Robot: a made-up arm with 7 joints.
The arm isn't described. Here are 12 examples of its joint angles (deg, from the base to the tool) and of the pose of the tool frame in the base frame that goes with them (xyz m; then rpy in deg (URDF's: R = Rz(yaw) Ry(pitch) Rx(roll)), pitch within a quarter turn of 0, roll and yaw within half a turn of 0).
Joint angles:
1: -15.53 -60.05 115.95 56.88 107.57 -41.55 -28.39
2: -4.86 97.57 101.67 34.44 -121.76 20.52 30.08
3: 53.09 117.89 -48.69 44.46 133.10 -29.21 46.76
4: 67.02 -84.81 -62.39 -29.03 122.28 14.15 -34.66
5: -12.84 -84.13 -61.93 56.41 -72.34 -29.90 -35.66
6: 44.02 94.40 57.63 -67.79 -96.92 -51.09 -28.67
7: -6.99 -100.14 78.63 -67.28 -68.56 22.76 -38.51
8: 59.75 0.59 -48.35 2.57 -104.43 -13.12 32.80
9: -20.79 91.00 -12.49 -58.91 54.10 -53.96 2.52
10: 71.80 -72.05 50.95 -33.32 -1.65 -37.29 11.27
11: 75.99 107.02 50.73 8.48 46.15 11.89 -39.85
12: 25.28 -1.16 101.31 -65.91 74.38 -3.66 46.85
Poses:
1: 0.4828 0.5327 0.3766 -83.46 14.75 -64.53
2: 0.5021 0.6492 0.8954 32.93 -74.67 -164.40
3: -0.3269 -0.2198 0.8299 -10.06 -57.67 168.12
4: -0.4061 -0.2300 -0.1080 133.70 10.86 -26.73
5: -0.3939 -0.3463 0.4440 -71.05 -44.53 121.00
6: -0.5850 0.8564 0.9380 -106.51 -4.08 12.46
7: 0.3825 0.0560 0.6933 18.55 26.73 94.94
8: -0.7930 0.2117 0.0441 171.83 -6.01 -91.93
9: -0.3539 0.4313 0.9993 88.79 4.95 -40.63
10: -0.1398 0.1514 -0.3148 -159.64 -28.37 126.71
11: -0.0519 0.2920 1.4856 12.63 36.42 102.85
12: 0.0958 0.5520 0.5334 11.34 13.15 -121.63
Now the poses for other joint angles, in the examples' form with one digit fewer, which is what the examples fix.
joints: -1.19 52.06 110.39 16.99 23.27 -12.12 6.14
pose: 0.396 0.914 0.897 -38.7 18.9 -65.1
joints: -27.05 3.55 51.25 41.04 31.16 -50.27 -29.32
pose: -0.057 1.080 0.528 -71.5 -14.4 13.4
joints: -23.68 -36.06 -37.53 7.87 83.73 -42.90 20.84
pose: -0.177 0.701 0.493 0.6 39.2 52.4
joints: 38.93 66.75 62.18 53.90 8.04 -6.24 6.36
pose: -0.763 0.584 1.079 1.6 -35.7 15.2
